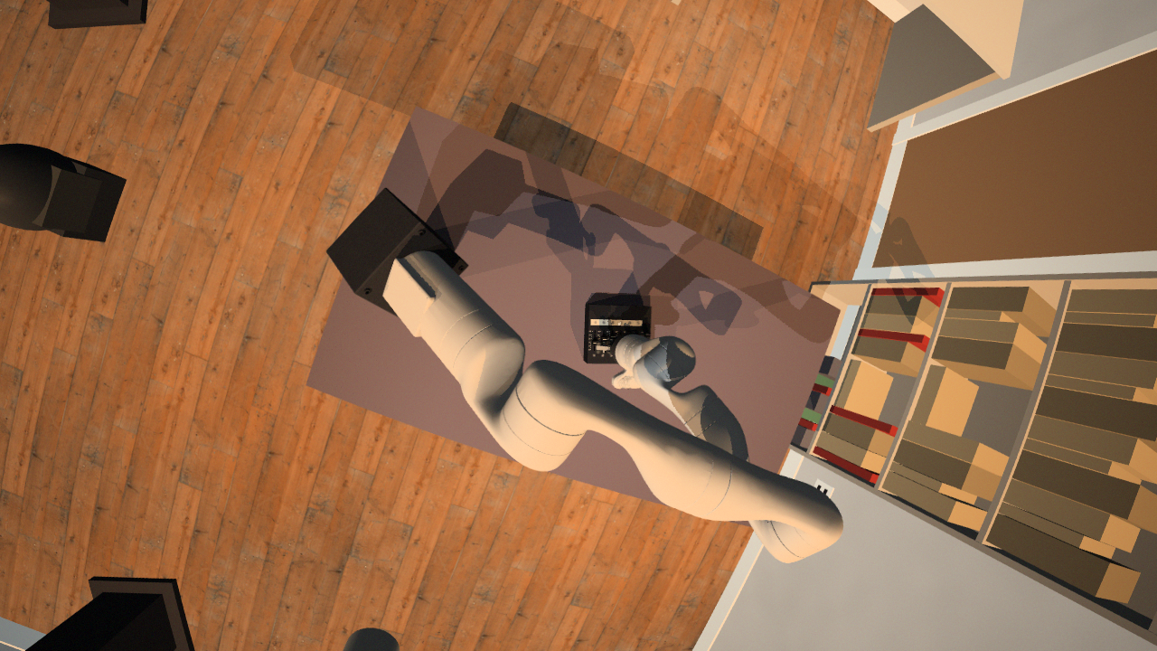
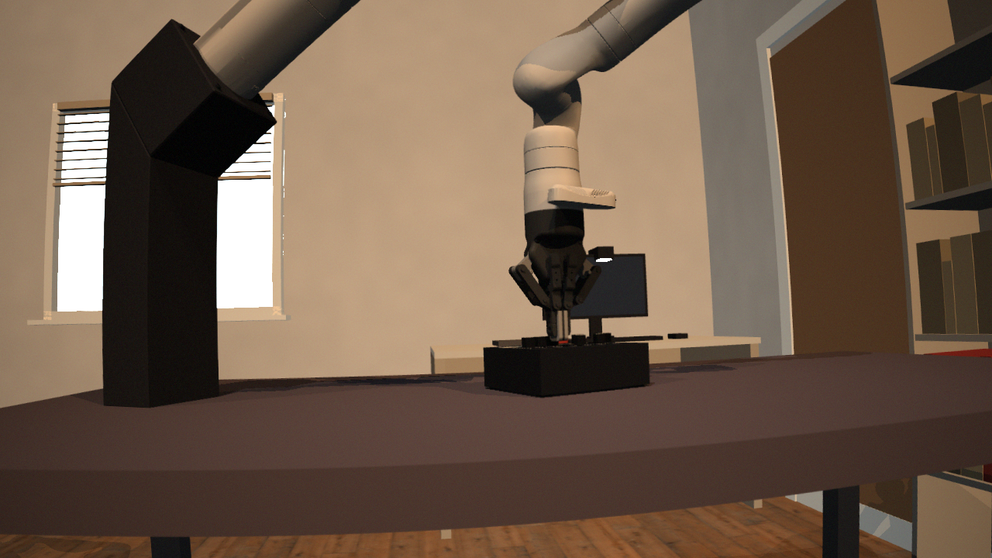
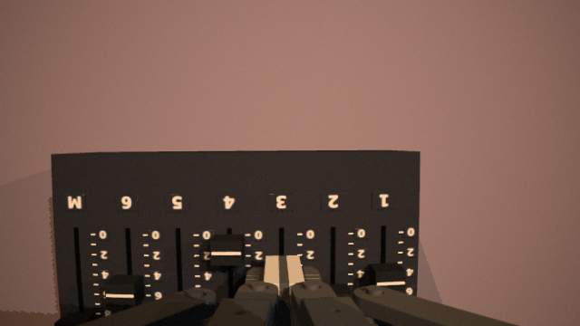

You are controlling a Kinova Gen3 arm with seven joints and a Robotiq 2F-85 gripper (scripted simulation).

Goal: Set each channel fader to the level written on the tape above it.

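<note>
Right now my hand is 2 cm to the right of the channel 3 cap and 2 cm above it. From my hand the other things lie so: channel 4 cap 2 cm ahead, 1 cm to the right, 2 cm below; then channel 2 cap 2 cm behind, 1 cm to the left, 2 cm below; then channel fader cap 4 cm behind, 2 cm below.
</note>
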